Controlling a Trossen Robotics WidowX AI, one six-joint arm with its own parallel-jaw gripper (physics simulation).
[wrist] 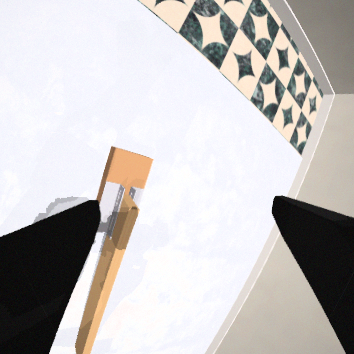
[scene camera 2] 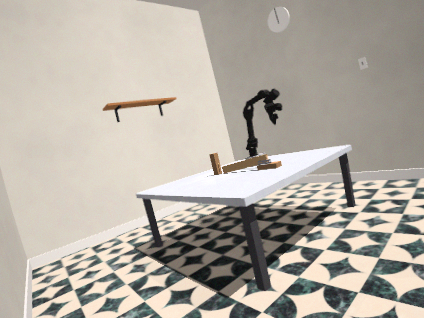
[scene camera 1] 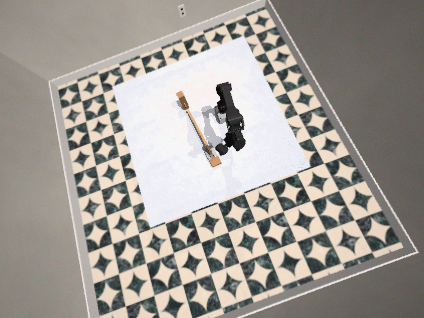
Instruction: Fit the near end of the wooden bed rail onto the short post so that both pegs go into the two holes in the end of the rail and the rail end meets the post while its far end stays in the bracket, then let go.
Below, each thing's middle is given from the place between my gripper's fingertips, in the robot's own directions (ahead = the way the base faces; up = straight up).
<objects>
My gripper is now 28 cm to the left of the wooden bed rail point(wrist: 113, 249), 26 cm above it and 11 cm short of it.
</objects>
